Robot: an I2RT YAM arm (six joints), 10 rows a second.
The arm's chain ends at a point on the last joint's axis. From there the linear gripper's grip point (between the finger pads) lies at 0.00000 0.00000 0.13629 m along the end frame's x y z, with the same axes.
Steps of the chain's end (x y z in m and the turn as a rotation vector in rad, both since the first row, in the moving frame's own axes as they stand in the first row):
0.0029 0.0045 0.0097 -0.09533 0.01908 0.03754
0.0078 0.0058 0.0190 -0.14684 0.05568 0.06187
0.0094 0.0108 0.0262 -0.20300 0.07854 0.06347
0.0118 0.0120 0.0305 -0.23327 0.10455 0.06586
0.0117 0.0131 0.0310 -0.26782 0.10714 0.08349
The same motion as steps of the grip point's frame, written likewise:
0.0053 0.0175 0.0091 -0.09533 0.01908 0.03754
0.0147 0.0260 0.0173 -0.14684 0.05568 0.06187
0.0191 0.0386 0.0230 -0.20300 0.07854 0.06347
0.0248 0.0439 0.0261 -0.23327 0.10455 0.06586
0.0246 0.0497 0.0254 -0.26782 0.10714 0.08349

